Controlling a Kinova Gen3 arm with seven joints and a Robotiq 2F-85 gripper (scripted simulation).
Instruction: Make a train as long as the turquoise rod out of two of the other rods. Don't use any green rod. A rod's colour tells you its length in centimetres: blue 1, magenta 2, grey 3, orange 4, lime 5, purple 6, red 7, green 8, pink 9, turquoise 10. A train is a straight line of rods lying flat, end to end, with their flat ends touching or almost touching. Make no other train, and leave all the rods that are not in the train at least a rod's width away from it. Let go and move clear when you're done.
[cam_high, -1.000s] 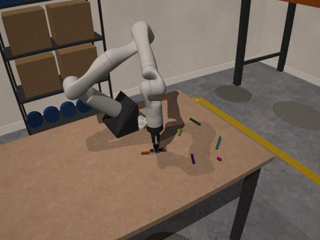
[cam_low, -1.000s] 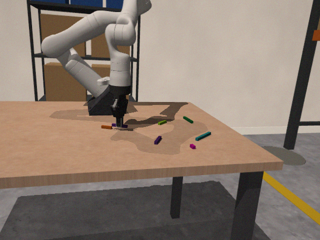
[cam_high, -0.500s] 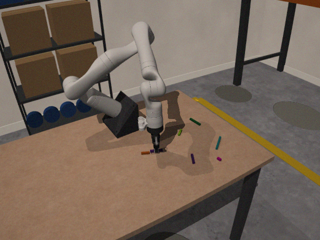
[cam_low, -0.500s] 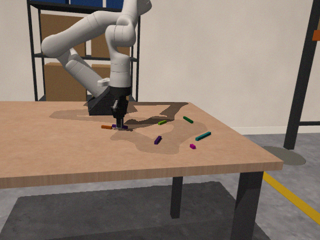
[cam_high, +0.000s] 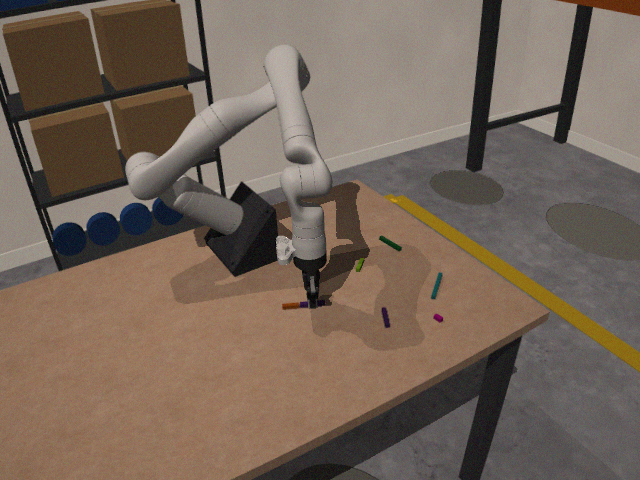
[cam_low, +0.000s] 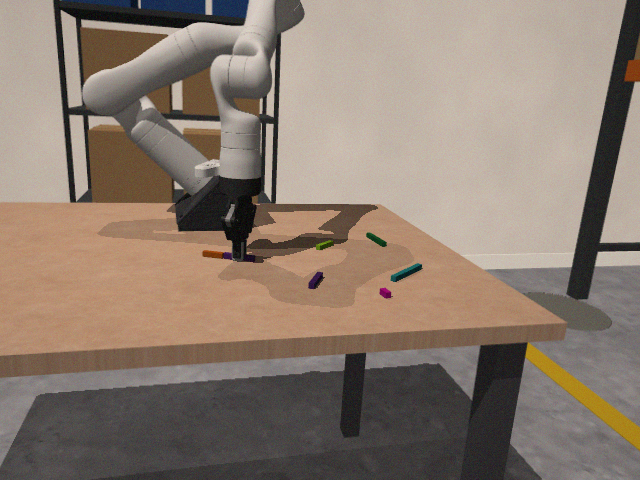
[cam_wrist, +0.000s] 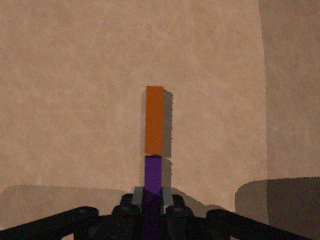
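Now: the purple rod 1 cm below my hand. The rest, counted from my hand: orange rod: 5 cm to the right, 2 cm below, 2 cm behind; then lime rod: 18 cm to the left, 8 cm behind, 2 cm below; then magenta rod: 23 cm to the left, 19 cm ahead, 2 cm below.
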